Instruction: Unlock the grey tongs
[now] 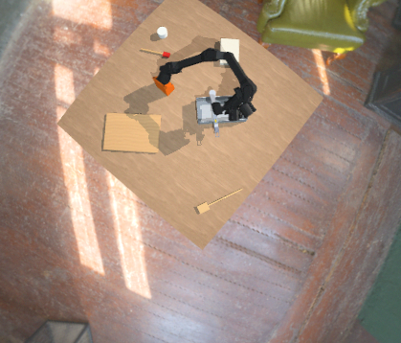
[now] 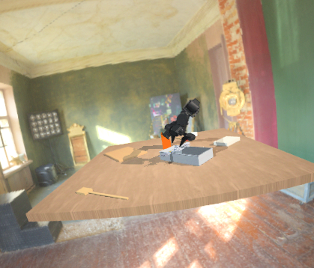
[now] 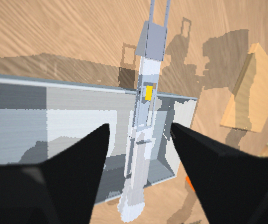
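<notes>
Now: gripper tip 4 cm to the left of the yellow lock piece and 4 cm above it. From my gripper tip the other things lie so: pale block 21 cm behind, 41 cm to the left, 9 cm below; grey roasting tin 2 cm behind, 5 cm to the left, 7 cm below; wooden board 40 cm behind, 39 cm to the right, 9 cm below.
</notes>
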